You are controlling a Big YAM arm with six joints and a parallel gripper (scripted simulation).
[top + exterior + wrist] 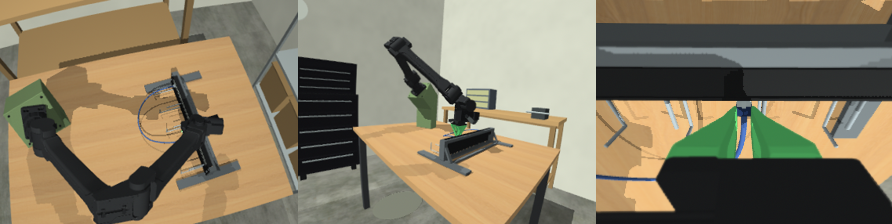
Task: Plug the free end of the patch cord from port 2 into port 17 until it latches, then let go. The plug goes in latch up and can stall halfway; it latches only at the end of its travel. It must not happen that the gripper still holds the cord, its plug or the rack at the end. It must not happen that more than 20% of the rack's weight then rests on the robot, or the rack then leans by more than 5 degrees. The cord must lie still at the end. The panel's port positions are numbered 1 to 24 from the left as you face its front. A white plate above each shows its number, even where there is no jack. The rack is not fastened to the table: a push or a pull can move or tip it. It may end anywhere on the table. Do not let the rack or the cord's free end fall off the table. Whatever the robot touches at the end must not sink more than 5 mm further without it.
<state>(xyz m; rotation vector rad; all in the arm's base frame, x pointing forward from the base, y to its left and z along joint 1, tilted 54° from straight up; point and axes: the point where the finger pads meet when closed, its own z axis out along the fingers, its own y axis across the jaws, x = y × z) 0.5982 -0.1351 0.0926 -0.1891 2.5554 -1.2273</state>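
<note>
Now: hand 20 mm short of the plug.
</note>
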